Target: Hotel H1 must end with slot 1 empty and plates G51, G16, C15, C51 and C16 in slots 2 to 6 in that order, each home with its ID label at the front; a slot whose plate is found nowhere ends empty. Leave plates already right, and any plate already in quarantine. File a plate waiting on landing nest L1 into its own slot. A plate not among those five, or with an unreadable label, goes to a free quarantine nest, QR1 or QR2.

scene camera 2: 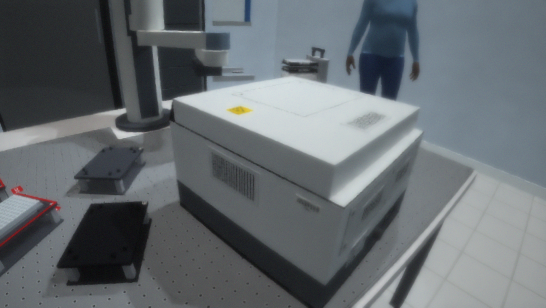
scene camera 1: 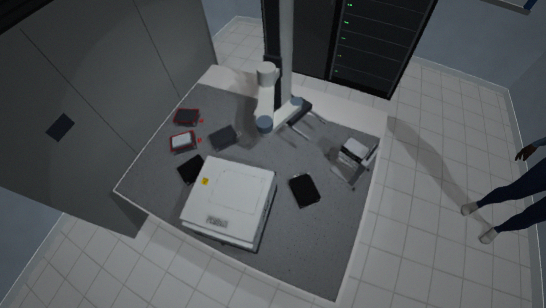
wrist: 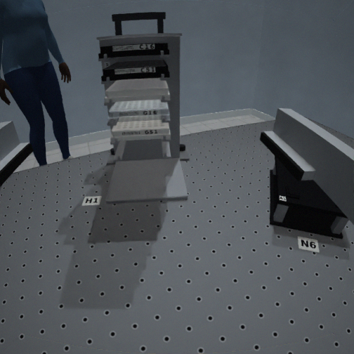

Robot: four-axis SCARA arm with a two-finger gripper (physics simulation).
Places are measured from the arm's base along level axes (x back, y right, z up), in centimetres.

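Pixels of known places: gripper, fingertip midpoint: (scene camera 2: 248, 73) (scene camera 1: 318, 130); arm's base, link origin: (scene camera 2: 146, 121) (scene camera 1: 280, 105).
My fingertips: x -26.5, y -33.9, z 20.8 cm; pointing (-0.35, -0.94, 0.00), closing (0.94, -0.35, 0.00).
Note:
For each thing: its top centre in the pictures, then the offset to it from my fingertips.
- pale plate, top centre: (scene camera 1: 181, 139) dx -29.0, dy +79.5, dz -13.1 cm
- Black nest N6, top centre: (scene camera 1: 304, 188) dx -29.1, dy -3.9, dz -14.0 cm
- large white device, top centre: (scene camera 2: 304, 100) (scene camera 1: 227, 194) dx -53.7, dy +25.6, dz +6.0 cm
Hotel H1 (wrist: 175, 100) (scene camera 1: 370, 156) (scene camera 2: 322, 69) faces the wrist camera. From the top it holds black plates C16 (wrist: 135, 49) and C51 (wrist: 135, 71), a pale plate (wrist: 137, 89) with no ID label visible on its front, then pale plates G16 (wrist: 139, 108) and G51 (wrist: 141, 129) with labels in front. The bottom slot is empty. My gripper (wrist: 143, 125) (scene camera 1: 318, 130) (scene camera 2: 248, 74) is open and empty, in front of the hotel and apart from it. Of two red-edged nests, one (scene camera 1: 186, 116) looks empty; the other bears a pale plate (scene camera 1: 183, 139) (scene camera 2: 19, 210). No L1 label is readable.
Black nest N6 (wrist: 306, 206) (scene camera 1: 304, 190) stands right of the hotel in the wrist view, without a visible plate. Two more black nests (scene camera 1: 223, 137) (scene camera 1: 191, 170) stand near the large white device (scene camera 1: 232, 195) (scene camera 2: 300, 115). A person (scene camera 2: 390, 40) stands beyond the table.

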